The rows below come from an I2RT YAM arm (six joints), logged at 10 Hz.
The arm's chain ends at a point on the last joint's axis. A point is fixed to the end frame.
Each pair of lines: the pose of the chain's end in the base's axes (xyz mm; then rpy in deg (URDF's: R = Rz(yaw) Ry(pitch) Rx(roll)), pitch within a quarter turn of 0, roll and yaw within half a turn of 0), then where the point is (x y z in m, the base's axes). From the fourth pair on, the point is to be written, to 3 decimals.
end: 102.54 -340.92 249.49 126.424 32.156 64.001
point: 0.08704 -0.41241 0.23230
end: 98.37 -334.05 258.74 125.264 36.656 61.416
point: 0.08015 -0.40607 0.24747
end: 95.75 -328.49 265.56 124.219 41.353 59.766
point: 0.07606 -0.40083 0.26048
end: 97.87 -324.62 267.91 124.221 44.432 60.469
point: 0.079 -0.397 0.267
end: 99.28 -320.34 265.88 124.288 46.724 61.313
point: 0.081 -0.393 0.268
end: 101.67 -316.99 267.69 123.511 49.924 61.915
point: 0.085 -0.390 0.274
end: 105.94 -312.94 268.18 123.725 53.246 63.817
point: 0.092 -0.386 0.278
